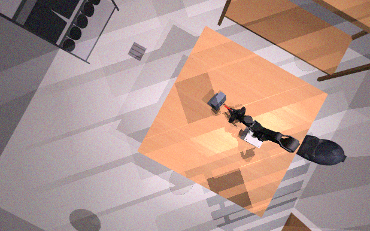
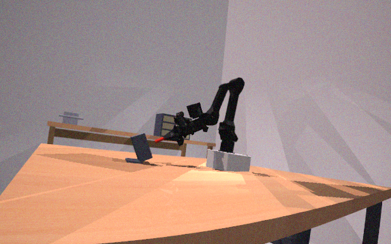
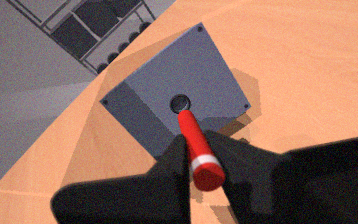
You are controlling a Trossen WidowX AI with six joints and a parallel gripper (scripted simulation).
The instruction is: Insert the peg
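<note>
The sloped panel is 90 mm ahead of my gripper tip, 20 mm to the right of it and 50 mm below it. Also, from my gripper tip: red peg (10 mm behind, 10 mm above).
</note>
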